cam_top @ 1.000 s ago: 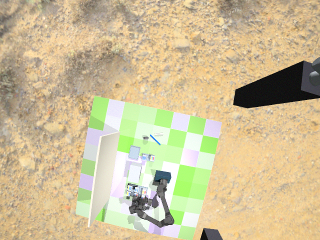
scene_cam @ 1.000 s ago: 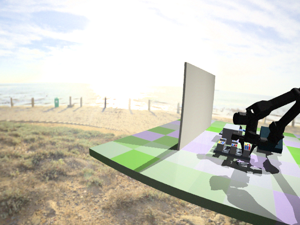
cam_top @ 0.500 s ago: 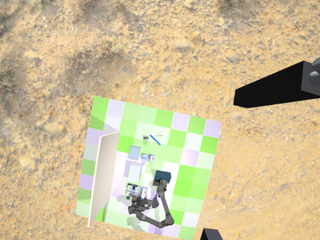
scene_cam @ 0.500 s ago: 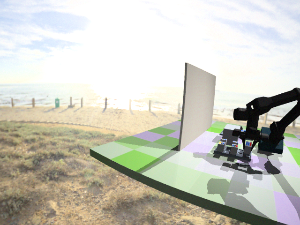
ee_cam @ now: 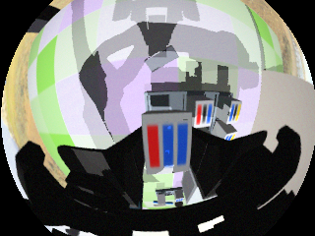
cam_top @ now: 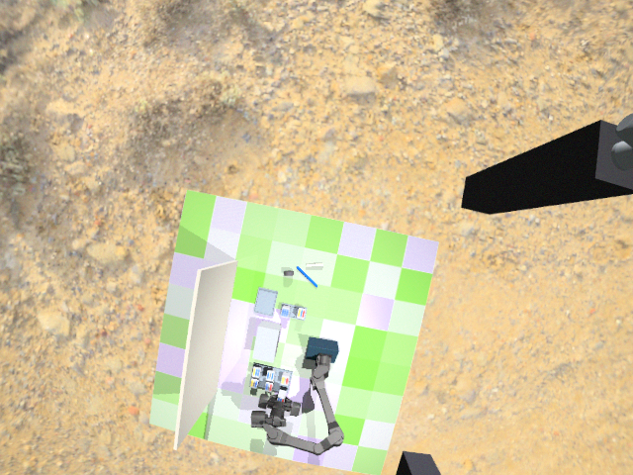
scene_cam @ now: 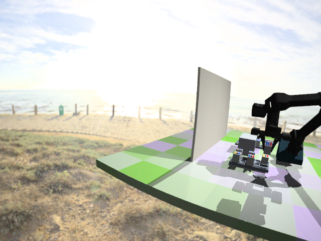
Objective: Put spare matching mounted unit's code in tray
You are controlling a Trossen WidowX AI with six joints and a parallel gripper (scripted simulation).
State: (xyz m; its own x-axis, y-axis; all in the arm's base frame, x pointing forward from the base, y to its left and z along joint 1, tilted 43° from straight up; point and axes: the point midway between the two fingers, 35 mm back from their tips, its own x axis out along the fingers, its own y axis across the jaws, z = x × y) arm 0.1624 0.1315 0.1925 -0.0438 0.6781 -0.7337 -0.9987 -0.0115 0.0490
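Right now the tray is 410 mm to the right of my gripper tip, 170 mm ahead of it and 90 mm below it. Round my gripper tip: spare 30 mm above; mounted unit 230 mm to the right, 120 mm ahead, 40 mm below; tall wall panel 350 mm ahead, 230 mm to the right, 130 mm above.
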